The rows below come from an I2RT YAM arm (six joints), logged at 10 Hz.
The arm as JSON. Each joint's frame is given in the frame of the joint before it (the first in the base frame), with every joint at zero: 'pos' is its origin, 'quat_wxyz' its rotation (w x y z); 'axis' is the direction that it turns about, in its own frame. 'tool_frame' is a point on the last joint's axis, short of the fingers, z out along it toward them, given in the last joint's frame.
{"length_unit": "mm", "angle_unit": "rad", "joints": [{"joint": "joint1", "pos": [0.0, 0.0, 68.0], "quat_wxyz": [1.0, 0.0, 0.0, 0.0], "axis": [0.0, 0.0, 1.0]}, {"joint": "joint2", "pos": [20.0, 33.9, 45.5], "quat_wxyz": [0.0, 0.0, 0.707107, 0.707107], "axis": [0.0, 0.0, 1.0]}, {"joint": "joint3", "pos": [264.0, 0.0, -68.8], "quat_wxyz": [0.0, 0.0, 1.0, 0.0], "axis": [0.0, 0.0, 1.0]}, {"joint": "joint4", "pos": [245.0, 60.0, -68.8], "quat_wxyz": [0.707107, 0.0, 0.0, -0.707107], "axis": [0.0, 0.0, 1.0]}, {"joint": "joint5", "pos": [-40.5, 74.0, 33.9], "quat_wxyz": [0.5, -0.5, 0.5, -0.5], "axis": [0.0, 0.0, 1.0]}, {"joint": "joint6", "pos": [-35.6, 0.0, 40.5], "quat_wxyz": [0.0, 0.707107, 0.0, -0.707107], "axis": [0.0, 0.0, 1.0]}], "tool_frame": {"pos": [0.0, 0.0, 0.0], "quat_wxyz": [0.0, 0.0, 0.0, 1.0]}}
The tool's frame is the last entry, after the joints.
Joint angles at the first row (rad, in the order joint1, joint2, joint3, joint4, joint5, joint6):
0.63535, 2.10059, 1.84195, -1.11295, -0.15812, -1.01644
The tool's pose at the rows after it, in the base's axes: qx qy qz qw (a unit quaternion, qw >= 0); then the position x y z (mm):
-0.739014 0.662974 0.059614 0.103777 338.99 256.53 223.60
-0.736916 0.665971 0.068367 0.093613 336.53 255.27 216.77
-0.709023 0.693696 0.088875 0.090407 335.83 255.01 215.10
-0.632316 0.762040 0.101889 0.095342 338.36 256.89 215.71
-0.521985 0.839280 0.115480 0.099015 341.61 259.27 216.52
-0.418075 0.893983 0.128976 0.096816 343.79 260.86 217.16
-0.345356 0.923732 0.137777 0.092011 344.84 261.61 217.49
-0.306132 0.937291 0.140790 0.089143 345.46 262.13 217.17
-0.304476 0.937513 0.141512 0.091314 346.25 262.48 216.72
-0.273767 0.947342 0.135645 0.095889 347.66 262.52 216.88
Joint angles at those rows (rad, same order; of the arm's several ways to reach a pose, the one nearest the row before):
0.63459, 2.10058, 1.81941, -1.10874, -0.15850, -1.03017
0.63459, 2.10098, 1.79430, -1.10611, -0.17109, -1.02368
0.63229, 2.10134, 1.78773, -1.10530, -0.20466, -0.94473
0.63153, 2.10136, 1.78780, -1.07597, -0.21458, -0.73415
0.63154, 2.10137, 1.78779, -1.03818, -0.21458, -0.45758
0.63153, 2.10134, 1.78775, -1.01261, -0.21458, -0.21687
0.63153, 2.10135, 1.78778, -1.00042, -0.21420, -0.05627
0.63192, 2.10251, 1.78778, -0.99393, -0.21076, 0.02843
0.63153, 2.10404, 1.78780, -0.98745, -0.21038, 0.03185
0.63153, 2.10403, 1.78779, -0.97677, -0.18750, 0.09517

